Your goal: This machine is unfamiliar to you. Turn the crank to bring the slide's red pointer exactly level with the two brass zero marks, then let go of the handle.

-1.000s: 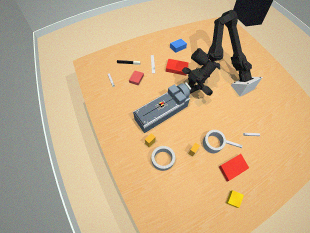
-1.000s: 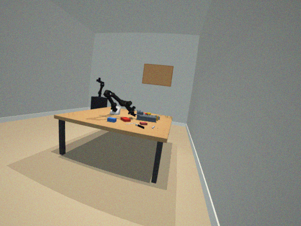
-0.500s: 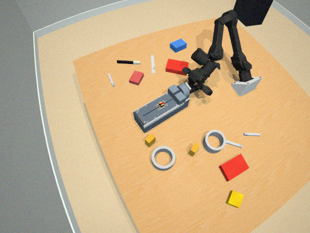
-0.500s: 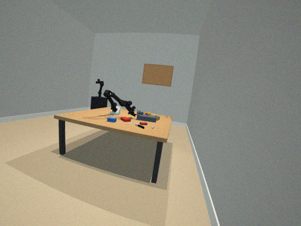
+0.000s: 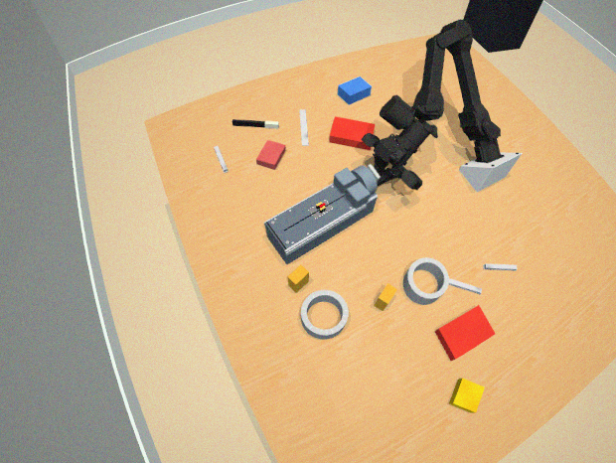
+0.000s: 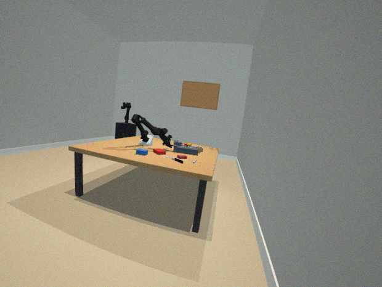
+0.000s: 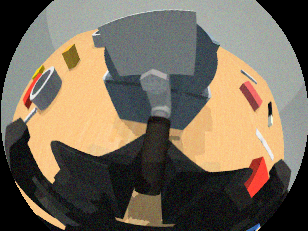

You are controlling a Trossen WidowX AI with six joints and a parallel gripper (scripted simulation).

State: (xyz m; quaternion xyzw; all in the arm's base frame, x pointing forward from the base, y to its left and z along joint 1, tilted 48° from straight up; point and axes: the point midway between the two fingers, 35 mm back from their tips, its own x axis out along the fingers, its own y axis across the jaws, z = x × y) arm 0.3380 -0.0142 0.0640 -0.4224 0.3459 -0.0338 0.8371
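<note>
The dark crank handle lies 2 cm behind my gripper tip and 3 cm above it. Also, from my gripper tip: red block (20 cm ahead, 20 cm to the right, 2 cm below); then red pointer (16 cm ahead, 4 cm to the left, 5 cm above); then black marker (19 cm ahead, 33 cm to the right, 2 cm below).
</note>
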